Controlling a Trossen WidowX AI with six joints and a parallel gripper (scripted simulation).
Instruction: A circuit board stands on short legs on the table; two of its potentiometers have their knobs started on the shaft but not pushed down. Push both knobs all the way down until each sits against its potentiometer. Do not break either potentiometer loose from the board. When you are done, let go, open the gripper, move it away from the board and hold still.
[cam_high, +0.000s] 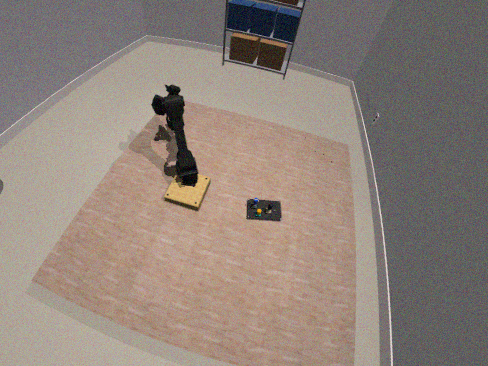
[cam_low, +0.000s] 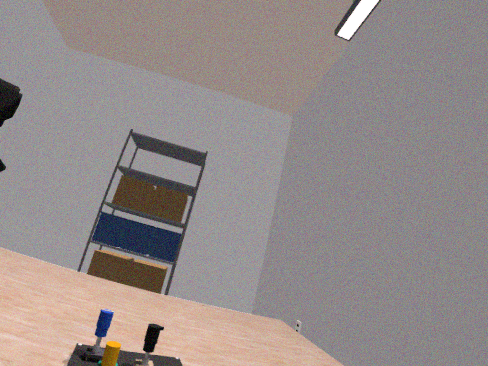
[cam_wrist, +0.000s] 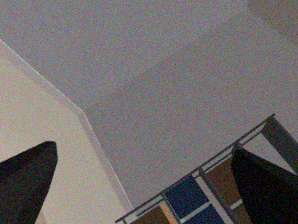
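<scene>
Now: the blue knob 59 cm ahead of my gripper tip, 49 cm to the right of it and 16 cm below it. Also, from my gripper tip: black knob: 66 cm ahead, 50 cm to the right, 17 cm below.
</scene>
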